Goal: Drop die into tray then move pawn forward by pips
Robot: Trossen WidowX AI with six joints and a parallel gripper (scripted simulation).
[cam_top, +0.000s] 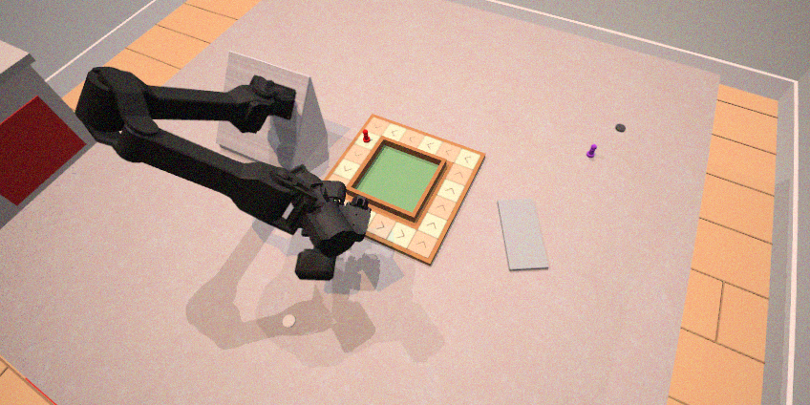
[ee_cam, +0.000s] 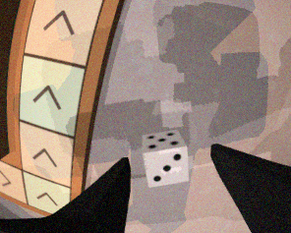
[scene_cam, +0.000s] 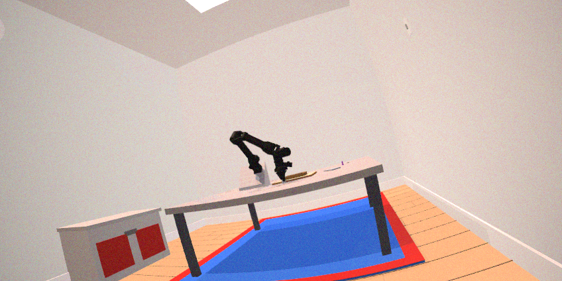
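Right now the red pawn is 270 mm to the left of my gripper tip, 70 mm behind it and 10 mm above it. From my gripper tip the other things lie so: white disc: 150 mm to the right, 10 mm below; white die: right at my gripper tip; dice tray: 200 mm to the left, 40 mm ahead, 10 mm below.
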